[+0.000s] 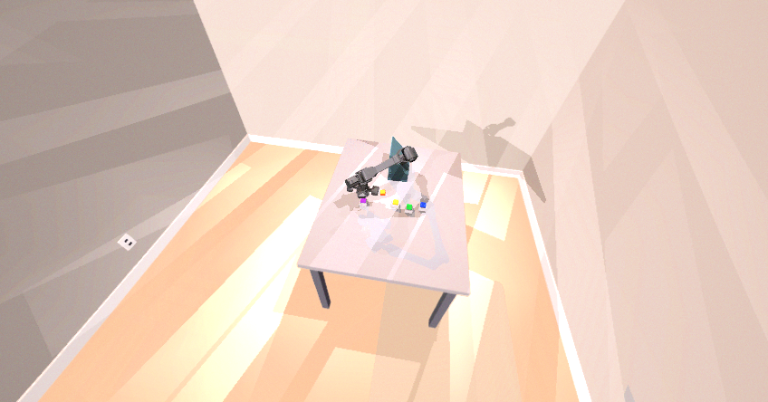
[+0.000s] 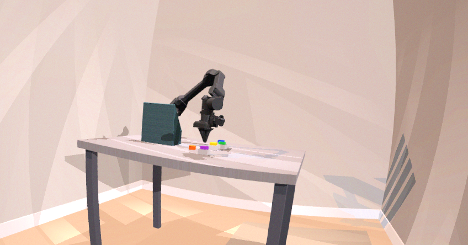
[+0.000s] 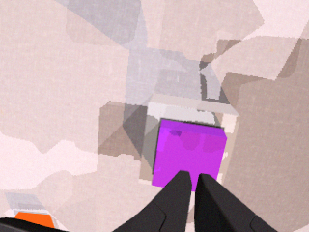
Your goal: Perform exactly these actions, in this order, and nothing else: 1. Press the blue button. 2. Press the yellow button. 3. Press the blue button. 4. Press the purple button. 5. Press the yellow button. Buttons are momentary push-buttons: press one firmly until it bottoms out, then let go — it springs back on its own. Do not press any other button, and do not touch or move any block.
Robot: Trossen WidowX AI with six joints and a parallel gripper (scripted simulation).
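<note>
Now: gripper tip 2 cm above the purple button. Also, from my gripper tip: orange block: 11 cm behind, 11 cm to the left, 5 cm below; then green button: 29 cm to the left, 2 cm below; then yellow button: 2 cm behind, 20 cm to the left, 2 cm below.
</note>
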